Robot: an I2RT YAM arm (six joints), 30 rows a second.
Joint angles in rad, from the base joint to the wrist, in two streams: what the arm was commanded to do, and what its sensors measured. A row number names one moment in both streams.
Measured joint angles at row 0:
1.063 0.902 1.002 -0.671 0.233 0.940
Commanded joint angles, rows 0 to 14:
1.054 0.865 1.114 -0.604 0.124 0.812
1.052 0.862 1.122 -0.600 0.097 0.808
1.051 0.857 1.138 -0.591 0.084 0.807
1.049 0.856 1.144 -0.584 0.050 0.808
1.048 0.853 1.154 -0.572 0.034 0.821
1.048 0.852 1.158 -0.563 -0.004 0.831
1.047 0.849 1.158 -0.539 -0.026 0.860
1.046 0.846 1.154 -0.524 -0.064 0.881
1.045 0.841 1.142 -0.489 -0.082 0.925
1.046 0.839 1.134 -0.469 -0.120 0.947
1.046 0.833 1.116 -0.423 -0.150 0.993
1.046 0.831 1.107 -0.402 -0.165 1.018
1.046 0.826 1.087 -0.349 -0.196 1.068
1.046 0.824 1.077 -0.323 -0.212 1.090
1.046 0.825 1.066 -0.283 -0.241 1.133
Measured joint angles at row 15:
1.050 0.839 1.100 -0.473 -0.098 0.977
